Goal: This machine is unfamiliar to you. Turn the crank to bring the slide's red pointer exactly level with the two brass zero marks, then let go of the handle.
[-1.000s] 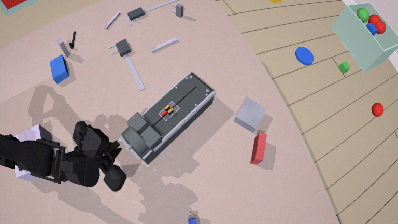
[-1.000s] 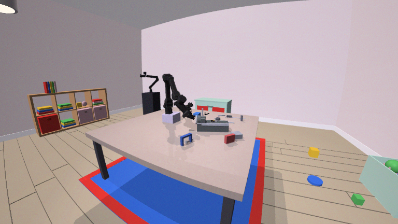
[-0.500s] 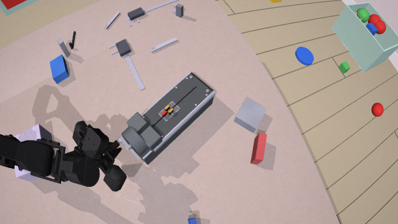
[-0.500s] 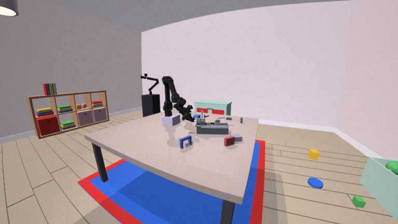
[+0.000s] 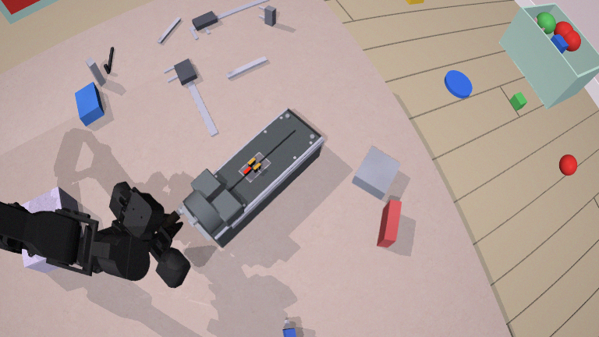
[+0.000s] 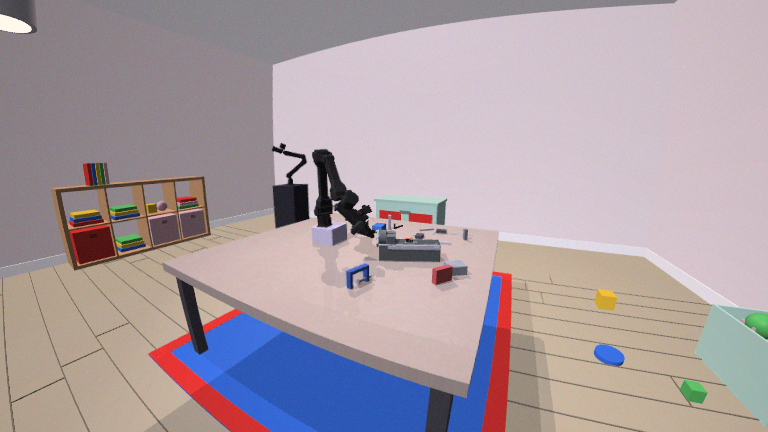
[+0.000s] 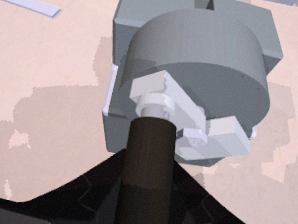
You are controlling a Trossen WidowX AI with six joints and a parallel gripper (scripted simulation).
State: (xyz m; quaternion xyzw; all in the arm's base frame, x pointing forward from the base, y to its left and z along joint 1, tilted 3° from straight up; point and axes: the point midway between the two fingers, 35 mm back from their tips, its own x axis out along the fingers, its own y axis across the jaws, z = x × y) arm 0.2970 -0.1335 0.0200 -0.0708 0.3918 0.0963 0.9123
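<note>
The dark brown crank handle lies 3 cm above my gripper tip and 2 cm behind it. From my gripper tip the other things lie so: red pointer 15 cm ahead, 2 cm to the left; then red block 32 cm ahead, 18 cm to the right, 6 cm below; then grey block 36 cm ahead, 9 cm to the right, 7 cm below.
</note>
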